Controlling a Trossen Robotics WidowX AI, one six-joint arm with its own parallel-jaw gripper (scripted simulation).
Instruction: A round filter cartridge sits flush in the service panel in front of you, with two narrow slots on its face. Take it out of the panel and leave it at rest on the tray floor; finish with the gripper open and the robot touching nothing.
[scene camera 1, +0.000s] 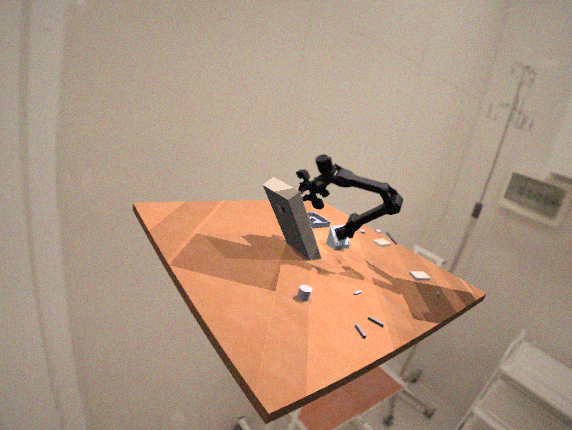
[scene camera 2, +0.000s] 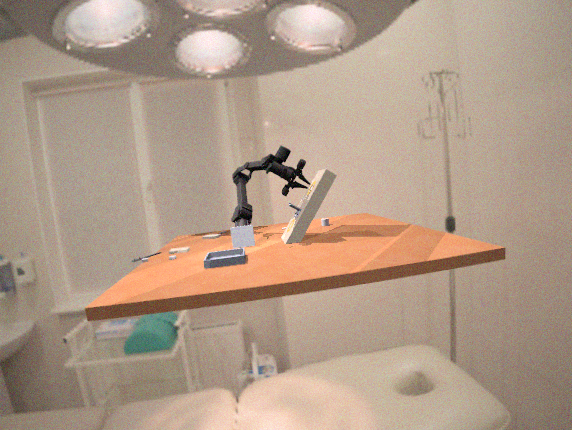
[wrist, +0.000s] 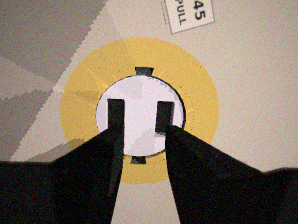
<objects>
same spot on service panel: (wrist: 227, 70) = (scene camera 2: 315, 179)
</objects>
